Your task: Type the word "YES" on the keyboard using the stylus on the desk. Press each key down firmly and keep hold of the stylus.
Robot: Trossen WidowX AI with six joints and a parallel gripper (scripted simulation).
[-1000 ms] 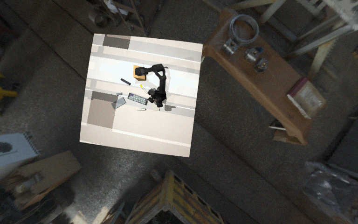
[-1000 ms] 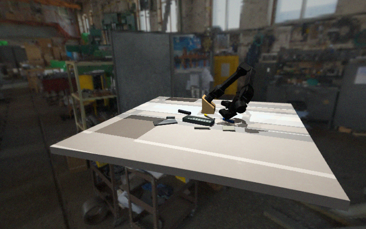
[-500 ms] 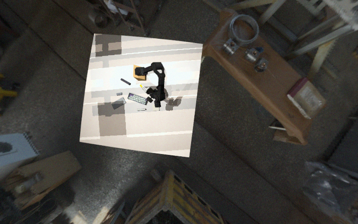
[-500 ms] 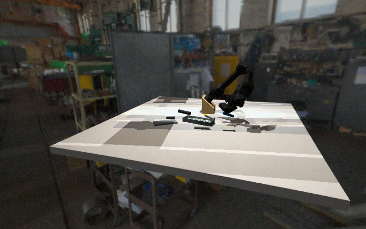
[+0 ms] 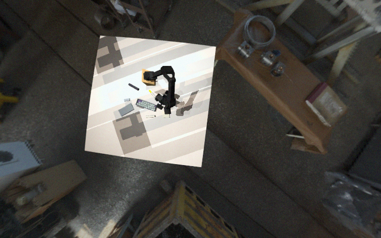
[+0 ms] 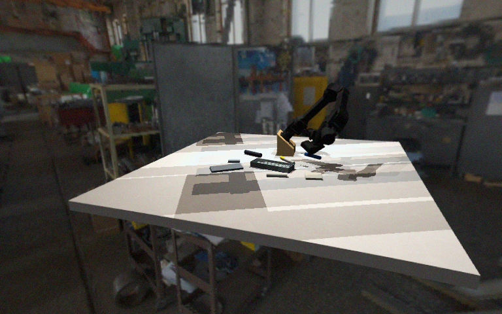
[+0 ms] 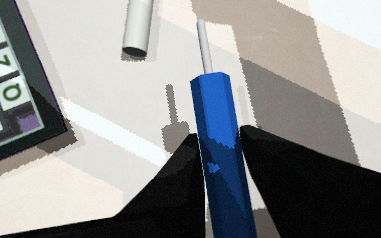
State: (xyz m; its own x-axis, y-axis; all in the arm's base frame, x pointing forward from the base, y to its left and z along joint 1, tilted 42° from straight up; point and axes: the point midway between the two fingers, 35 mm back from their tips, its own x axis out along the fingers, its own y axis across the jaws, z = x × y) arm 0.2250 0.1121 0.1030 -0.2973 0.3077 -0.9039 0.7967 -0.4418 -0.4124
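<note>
Right now the blue pen is 10 mm behind my gripper tip and 10 mm to the right of it. From my gripper tip the other things lie so: black cylinder 150 mm behind, 320 mm to the right, 40 mm below; then yellow-tipped stylus 70 mm behind, 120 mm to the right, 50 mm below; then pale pad 160 mm ahead, 20 mm to the left, 50 mm below.
</note>
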